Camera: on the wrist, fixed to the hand. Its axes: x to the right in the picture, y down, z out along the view.
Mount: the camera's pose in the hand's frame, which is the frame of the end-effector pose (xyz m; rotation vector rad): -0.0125 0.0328 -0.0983 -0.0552 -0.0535 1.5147
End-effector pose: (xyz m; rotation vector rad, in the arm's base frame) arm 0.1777 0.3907 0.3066 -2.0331 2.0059 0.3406
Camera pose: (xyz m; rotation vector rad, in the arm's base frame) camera 0.1429 0.3679 0.4023 -0.1069 3.0408 0.6547
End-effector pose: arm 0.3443 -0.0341 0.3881 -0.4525 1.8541 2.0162
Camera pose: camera 0.3390 -0.1350 0.4143 -0.9015 -1.4648 -1.7216
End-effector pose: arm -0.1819 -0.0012 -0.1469 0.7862 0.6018 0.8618
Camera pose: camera -0.2749 0.0367 -0.1753 1.1782 -0.2032 2.1941
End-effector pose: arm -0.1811 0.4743 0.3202 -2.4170 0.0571 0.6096
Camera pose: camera -0.1579 0.3883 0.3746 -1.9939 1.9293 1.2484
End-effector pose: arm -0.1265 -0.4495 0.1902 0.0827 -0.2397 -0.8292
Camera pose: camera -0.0871 -0.4202 0.0981 -0.1701 -0.2533 0.6705
